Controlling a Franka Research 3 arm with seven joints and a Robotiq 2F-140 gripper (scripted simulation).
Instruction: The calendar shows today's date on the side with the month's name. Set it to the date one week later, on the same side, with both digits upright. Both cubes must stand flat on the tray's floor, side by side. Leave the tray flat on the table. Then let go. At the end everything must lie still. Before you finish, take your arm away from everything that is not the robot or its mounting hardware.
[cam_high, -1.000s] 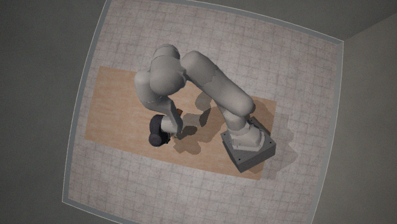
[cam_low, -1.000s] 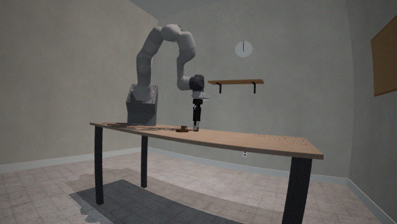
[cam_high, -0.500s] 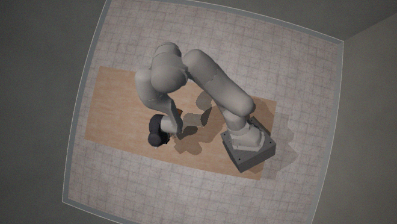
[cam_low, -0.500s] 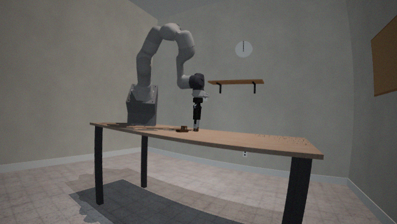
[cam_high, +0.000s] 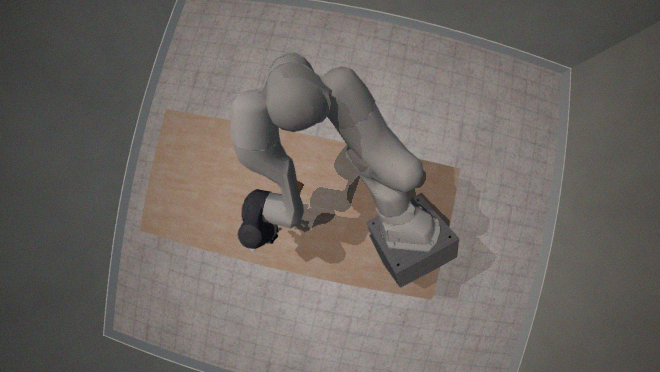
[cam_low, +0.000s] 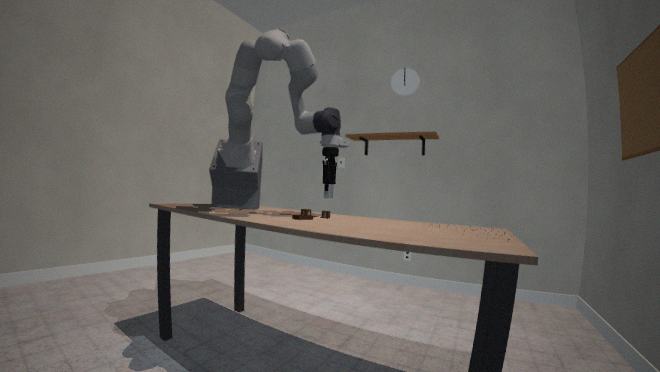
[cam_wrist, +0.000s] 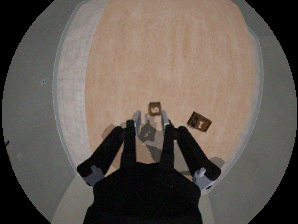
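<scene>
Now: hand 11 cm above the calendar cube and 1 cm to the left of it.
</scene>
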